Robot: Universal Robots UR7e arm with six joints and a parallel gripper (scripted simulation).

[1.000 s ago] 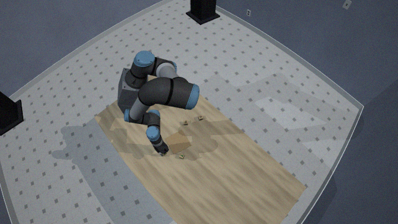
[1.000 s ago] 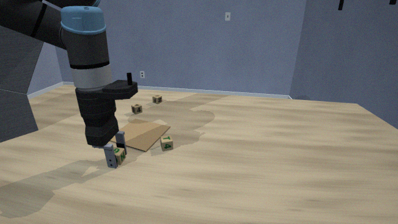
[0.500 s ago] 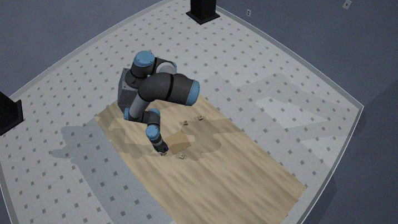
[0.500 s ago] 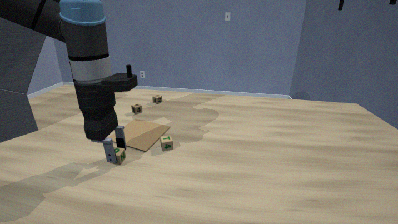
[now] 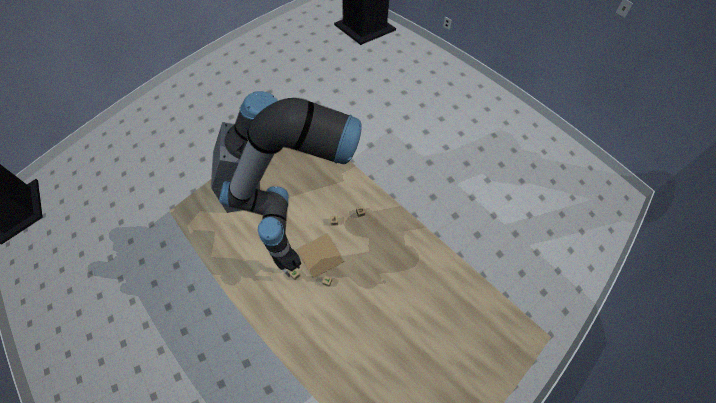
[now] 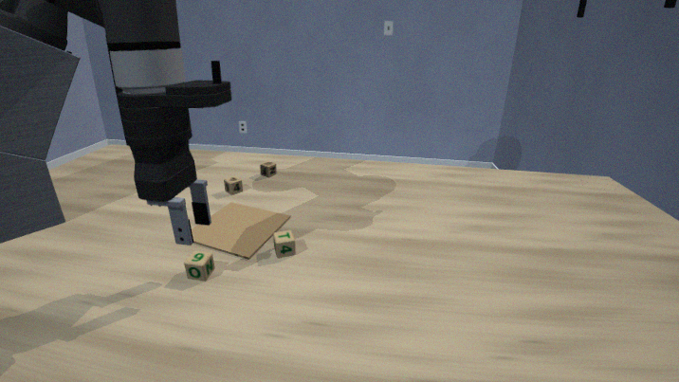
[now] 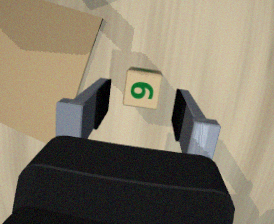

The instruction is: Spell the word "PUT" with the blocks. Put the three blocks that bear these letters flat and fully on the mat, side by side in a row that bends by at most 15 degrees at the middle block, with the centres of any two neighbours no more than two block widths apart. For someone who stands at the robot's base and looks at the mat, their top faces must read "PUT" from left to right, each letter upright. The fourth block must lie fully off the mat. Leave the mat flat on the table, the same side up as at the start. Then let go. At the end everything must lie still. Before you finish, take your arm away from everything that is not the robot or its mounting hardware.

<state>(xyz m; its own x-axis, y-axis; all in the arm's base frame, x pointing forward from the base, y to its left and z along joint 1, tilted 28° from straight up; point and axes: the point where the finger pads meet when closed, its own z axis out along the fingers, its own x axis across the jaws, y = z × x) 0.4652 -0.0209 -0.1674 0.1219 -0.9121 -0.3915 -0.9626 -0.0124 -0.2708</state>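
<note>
The P block lies 100 mm behind my hand, 260 mm to the left of it and 70 mm below it. From my hand the other things lie so: tan mat 10 mm behind, 130 mm to the left, 90 mm below; O block 70 mm below; T block 90 mm ahead, 90 mm to the left, 70 mm below.
</note>
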